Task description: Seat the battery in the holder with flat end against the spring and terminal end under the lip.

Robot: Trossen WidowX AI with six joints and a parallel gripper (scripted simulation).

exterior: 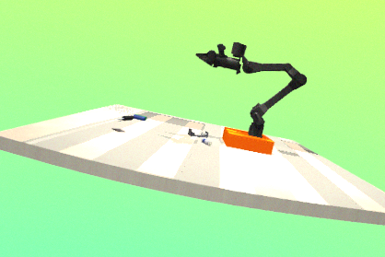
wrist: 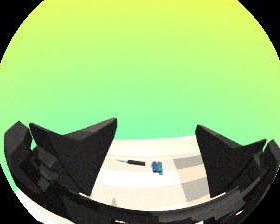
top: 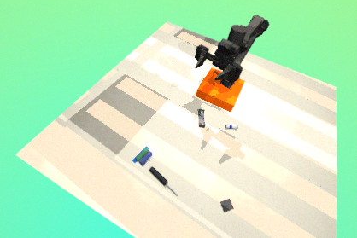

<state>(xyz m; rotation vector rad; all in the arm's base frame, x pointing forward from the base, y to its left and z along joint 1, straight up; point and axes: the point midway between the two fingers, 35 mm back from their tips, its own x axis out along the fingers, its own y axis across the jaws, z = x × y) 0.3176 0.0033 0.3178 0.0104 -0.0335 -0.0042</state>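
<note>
Now: gripper tip 370 mm above the battery, 160 mm to the right of it and 150 mm past it. From my gripper tip the other things lie so: black-handled screwdriver: 370 mm below, 280 mm ahead, 80 mm to the left; then black square: 380 mm below, 330 mm to the left, 180 mm ahead.
</note>
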